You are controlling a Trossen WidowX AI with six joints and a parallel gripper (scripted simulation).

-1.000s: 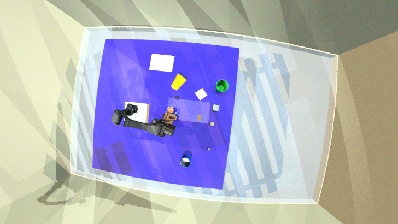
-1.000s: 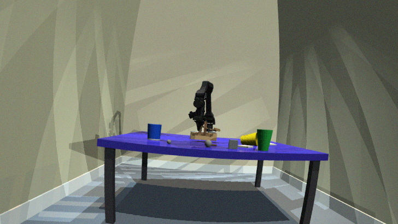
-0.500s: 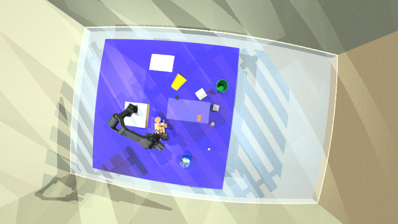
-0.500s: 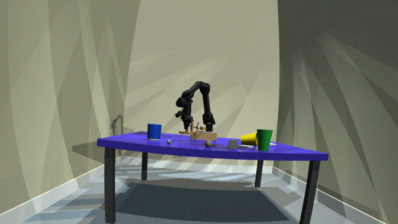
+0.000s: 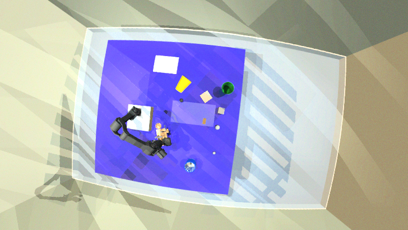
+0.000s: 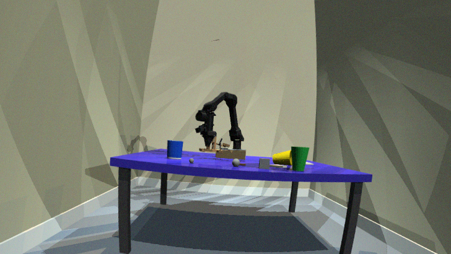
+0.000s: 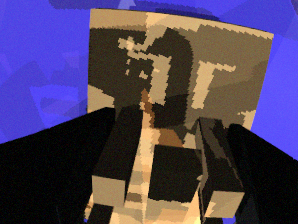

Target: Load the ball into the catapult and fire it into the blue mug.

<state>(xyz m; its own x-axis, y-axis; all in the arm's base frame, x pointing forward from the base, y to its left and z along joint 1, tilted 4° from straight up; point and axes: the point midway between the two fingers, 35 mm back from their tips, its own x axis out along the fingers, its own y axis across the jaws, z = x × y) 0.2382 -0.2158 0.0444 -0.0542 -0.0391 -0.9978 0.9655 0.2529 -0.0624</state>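
The catapult frame is 5 cm above my gripper tip, 4 cm to the left of it and 1 cm behind it. Round my gripper tip: blue mug 24 cm ahead, 18 cm to the right, 5 cm below; wooden catapult 6 cm to the left, 2 cm above, 1 cm behind; black ball 34 cm to the left, 12 cm ahead, 6 cm below.
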